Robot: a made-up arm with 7 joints. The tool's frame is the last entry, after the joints.
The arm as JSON. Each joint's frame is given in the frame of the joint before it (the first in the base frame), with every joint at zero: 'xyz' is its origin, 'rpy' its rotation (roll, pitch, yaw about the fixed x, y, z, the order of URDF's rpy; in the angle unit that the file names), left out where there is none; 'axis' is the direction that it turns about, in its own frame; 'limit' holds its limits. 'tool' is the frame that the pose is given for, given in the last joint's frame.
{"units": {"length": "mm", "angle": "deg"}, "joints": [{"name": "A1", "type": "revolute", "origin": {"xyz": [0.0, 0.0, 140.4], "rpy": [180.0, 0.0, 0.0]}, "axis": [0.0, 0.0, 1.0], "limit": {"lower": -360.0, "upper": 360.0}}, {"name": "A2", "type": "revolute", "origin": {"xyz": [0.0, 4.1, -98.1], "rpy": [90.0, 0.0, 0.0]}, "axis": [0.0, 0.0, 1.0], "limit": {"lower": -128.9, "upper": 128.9}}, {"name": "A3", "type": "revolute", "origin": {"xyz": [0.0, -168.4, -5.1], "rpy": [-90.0, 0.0, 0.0]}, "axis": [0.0, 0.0, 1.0], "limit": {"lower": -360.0, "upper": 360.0}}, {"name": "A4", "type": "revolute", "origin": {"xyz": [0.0, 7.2, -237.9], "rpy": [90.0, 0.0, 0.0]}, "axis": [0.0, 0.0, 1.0], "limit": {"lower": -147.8, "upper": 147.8}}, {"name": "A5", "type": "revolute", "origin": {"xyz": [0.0, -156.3, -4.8], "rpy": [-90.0, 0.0, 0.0]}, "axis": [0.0, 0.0, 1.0], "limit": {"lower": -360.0, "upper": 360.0}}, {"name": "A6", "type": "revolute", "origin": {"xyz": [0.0, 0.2, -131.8], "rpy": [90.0, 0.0, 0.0]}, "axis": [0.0, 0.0, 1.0], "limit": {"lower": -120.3, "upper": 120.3}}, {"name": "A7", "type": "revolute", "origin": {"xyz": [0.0, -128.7, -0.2], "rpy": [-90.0, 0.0, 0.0]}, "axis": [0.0, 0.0, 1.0], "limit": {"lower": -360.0, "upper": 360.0}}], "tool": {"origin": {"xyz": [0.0, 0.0, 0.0]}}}
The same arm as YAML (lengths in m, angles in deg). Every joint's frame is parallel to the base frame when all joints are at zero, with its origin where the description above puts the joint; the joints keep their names.
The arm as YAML. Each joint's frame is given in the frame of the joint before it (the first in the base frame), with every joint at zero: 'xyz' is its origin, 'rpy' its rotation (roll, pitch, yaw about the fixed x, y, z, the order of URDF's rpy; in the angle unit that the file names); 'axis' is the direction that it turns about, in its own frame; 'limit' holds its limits. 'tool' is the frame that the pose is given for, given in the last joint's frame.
units:
  length: m
  angle: deg
joints:
  - name: A1
    type: revolute
    origin:
      xyz: [0.0, 0.0, 0.1404]
      rpy: [0.0, 0.0, 0.0]
    axis: "-z"
    limit:
      lower: -360.0
      upper: 360.0
  - name: A2
    type: revolute
    origin:
      xyz: [0.0, -0.0041, 0.0981]
      rpy: [0.0, 0.0, 0.0]
    axis: "+y"
    limit:
      lower: -128.9
      upper: 128.9
  - name: A3
    type: revolute
    origin:
      xyz: [0.0, -0.0051, 0.1684]
      rpy: [0.0, 0.0, 0.0]
    axis: "-z"
    limit:
      lower: -360.0
      upper: 360.0
  - name: A4
    type: revolute
    origin:
      xyz: [0.0, -0.0072, 0.2379]
      rpy: [0.0, 0.0, 0.0]
    axis: "+y"
    limit:
      lower: -147.8
      upper: 147.8
  - name: A5
    type: revolute
    origin:
      xyz: [0.0, -0.0048, 0.1563]
      rpy: [0.0, 0.0, 0.0]
    axis: "-z"
    limit:
      lower: -360.0
      upper: 360.0
  - name: A6
    type: revolute
    origin:
      xyz: [0.0, -0.0002, 0.1318]
      rpy: [0.0, 0.0, 0.0]
    axis: "+y"
    limit:
      lower: -120.3
      upper: 120.3
  - name: A7
    type: revolute
    origin:
      xyz: [0.0, -0.0002, 0.1287]
      rpy: [0.0, 0.0, 0.0]
    axis: "-z"
    limit:
      lower: -360.0
      upper: 360.0
tool:
  origin:
    xyz: [0.0, 0.0, 0.0]
    rpy: [180.0, 0.0, 0.0]

